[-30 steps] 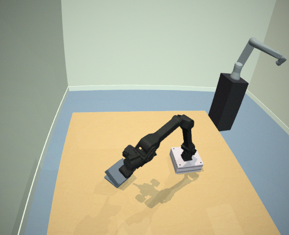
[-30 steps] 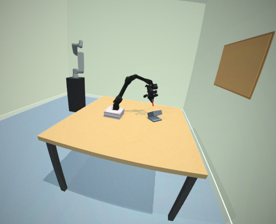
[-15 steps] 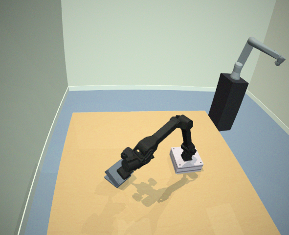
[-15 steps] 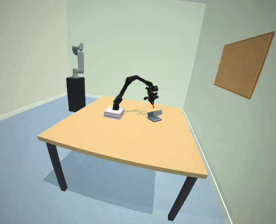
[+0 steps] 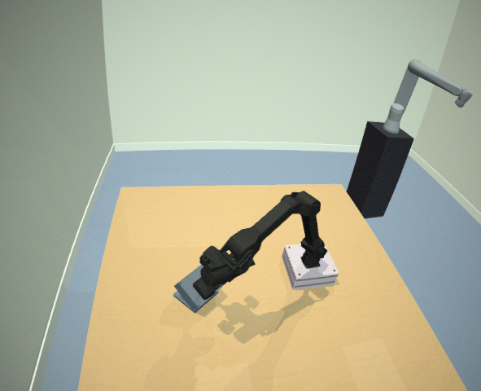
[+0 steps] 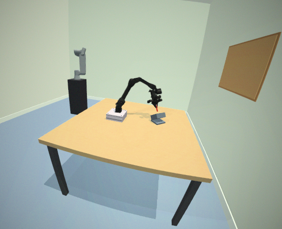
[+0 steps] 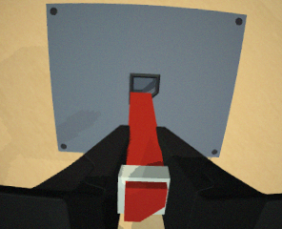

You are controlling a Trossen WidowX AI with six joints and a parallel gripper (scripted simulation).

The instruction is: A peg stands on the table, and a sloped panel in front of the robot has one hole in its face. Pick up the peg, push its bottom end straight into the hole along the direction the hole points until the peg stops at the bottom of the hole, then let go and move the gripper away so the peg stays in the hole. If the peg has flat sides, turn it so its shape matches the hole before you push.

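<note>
The grey sloped panel lies 30 mm ahead of my gripper tip, 40 mm to the right of it and 80 mm below it. Round my gripper tip: red peg: 10 mm behind, 10 mm to the left, 10 mm above.
</note>
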